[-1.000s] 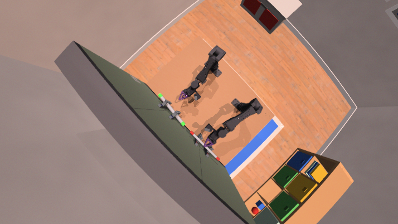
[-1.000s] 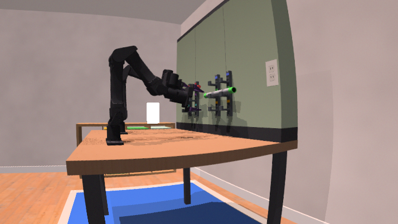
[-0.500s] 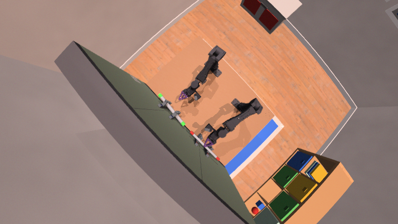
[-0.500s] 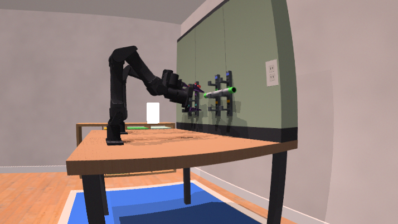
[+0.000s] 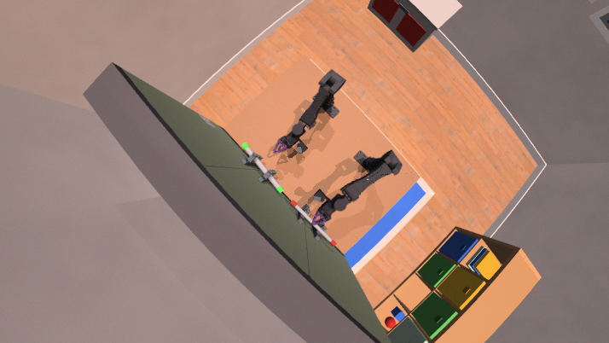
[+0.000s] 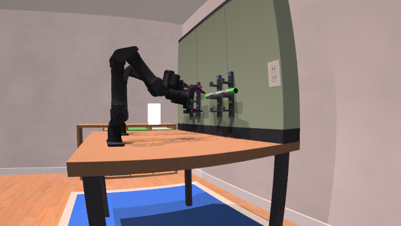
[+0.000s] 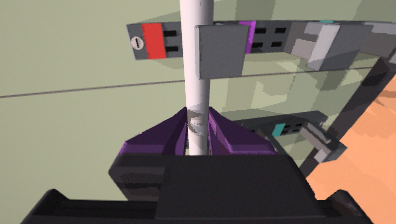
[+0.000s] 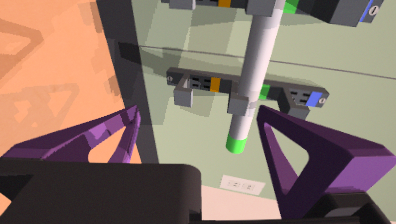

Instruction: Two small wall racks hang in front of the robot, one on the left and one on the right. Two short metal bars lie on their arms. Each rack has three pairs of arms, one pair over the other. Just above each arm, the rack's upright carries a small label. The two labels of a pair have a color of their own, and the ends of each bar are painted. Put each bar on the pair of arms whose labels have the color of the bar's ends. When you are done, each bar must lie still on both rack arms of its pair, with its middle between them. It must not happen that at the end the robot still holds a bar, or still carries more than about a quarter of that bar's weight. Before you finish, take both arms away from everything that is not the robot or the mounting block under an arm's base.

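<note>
Now: left hand right at the red-ended bar. The rest, counted from my left hand: black strip (8 cm ahead, 21 cm to the right, 28 cm below); then green wall panel (14 cm ahead, 20 cm to the right, 11 cm above); then green-ended bar (6 cm ahead, 39 cm to the right, 7 cm below).
</note>
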